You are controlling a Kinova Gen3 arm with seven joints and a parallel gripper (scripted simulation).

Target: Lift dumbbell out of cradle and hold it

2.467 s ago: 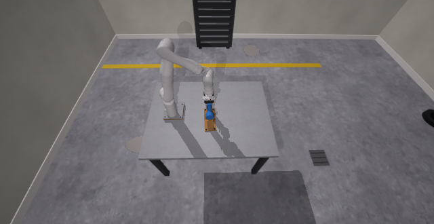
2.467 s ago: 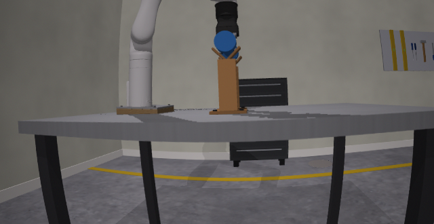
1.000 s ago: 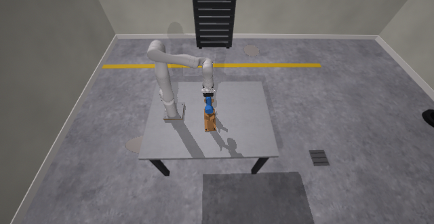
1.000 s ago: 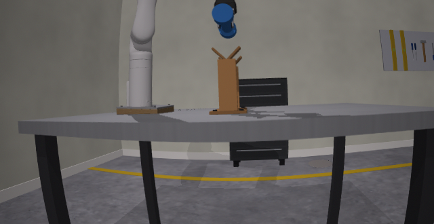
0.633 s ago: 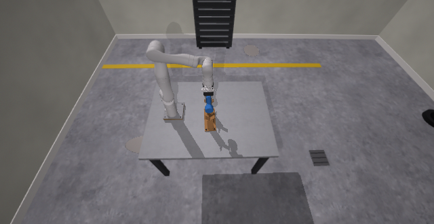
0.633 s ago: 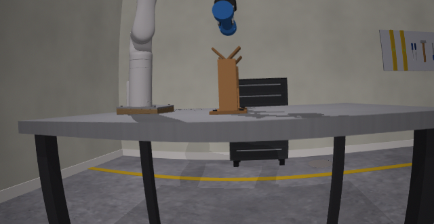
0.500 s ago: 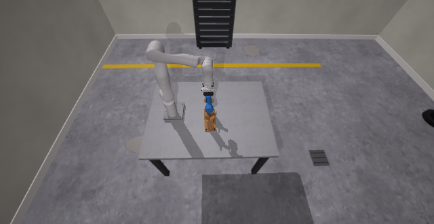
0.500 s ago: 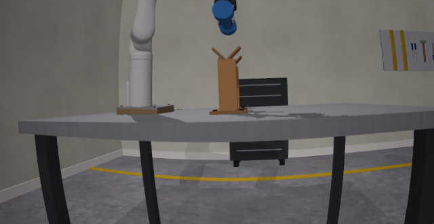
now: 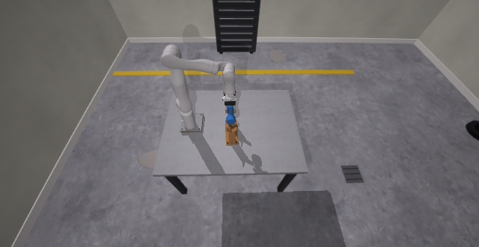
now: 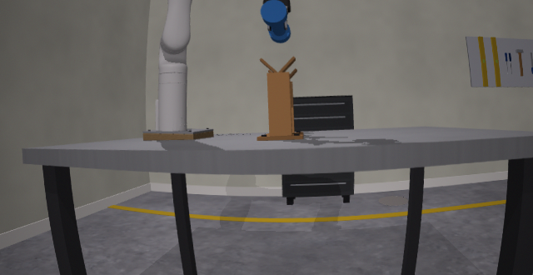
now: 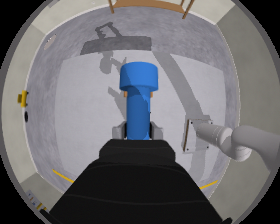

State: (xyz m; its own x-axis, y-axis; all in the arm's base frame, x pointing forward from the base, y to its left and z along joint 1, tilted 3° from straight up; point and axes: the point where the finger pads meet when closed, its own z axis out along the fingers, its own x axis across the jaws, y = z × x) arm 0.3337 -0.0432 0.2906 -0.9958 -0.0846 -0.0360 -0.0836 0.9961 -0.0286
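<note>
Now: the blue dumbbell right at my hand. Round my hand: brown wooden cradle (22 cm below).
</note>
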